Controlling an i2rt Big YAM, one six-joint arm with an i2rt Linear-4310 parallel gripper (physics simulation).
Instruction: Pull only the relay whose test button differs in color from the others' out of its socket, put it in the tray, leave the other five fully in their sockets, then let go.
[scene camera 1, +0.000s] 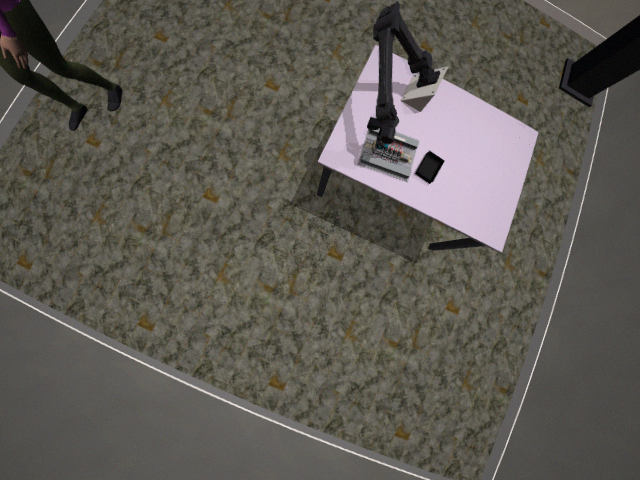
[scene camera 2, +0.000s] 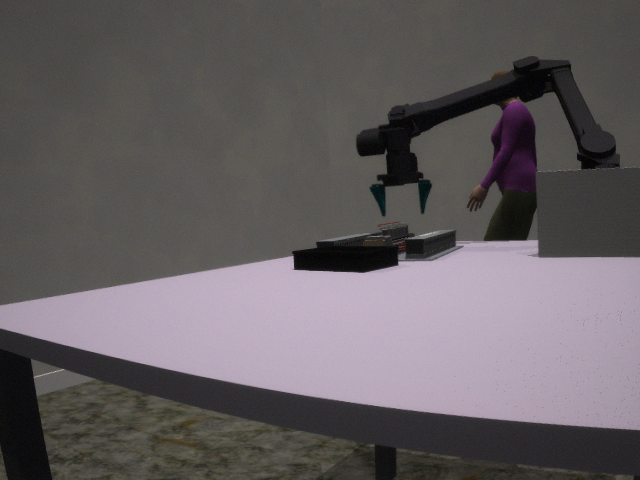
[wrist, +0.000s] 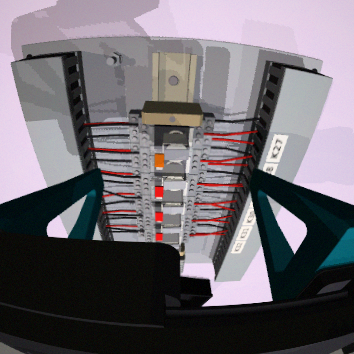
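Seen in the pictures: gripper, fingertip midpoint: (scene camera 1: 380, 140) (scene camera 2: 403, 215) (wrist: 176, 176); arm's base at its link origin: (scene camera 1: 428, 80) (scene camera 2: 605, 202).
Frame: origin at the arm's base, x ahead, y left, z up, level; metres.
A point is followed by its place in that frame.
The relay with the orange test button (wrist: 159, 160) @[x 0.507, y -0.120, z -0.030 m] sits in the socket row on the grey panel (wrist: 215, 70) @[x 0.470, y -0.174, z -0.097 m] (scene camera 1: 385, 167). Three relays nearer the camera show red buttons (wrist: 159, 192) @[x 0.503, y -0.091, z -0.030 m]. The relay at the far end (wrist: 175, 139) @[x 0.498, y -0.131, z -0.041 m], beside the tan end block (wrist: 172, 114) @[x 0.501, y -0.142, z -0.059 m], shows no clear button colour. A sixth relay cannot be made out. My gripper (wrist: 176, 176) @[x 0.496, y -0.120, z -0.015 m] (scene camera 2: 403, 212) @[x 0.496, y -0.120, z -0.015 m] is open and empty, above the relay row, with its fingers on either side of it. The black tray (scene camera 1: 430, 166) @[x 0.447, y 0.234, z -0.097 m] (scene camera 2: 343, 260) @[x 0.434, y 0.285, z -0.080 m] stands beside the panel and looks empty in scene camera 1.
Grey wire ducts (wrist: 40, 110) @[x 0.603, y -0.135, z -0.057 m] (wrist: 300, 110) @[x 0.405, y -0.166, z -0.057 m] flank the row, with red and black wires running to the sockets. The arm's base stands on a pale angled block (scene camera 1: 421, 95) @[x 0.120, y -0.005, z 0.000 m] (scene camera 2: 589, 211) @[x 0.030, y 0.058, z -0.014 m] on the pink table (scene camera 1: 475, 170) @[x 0.328, y 0.518, z -0.099 m]. A person (scene camera 1: 31, 46) (scene camera 2: 514, 144) stands beyond the table.
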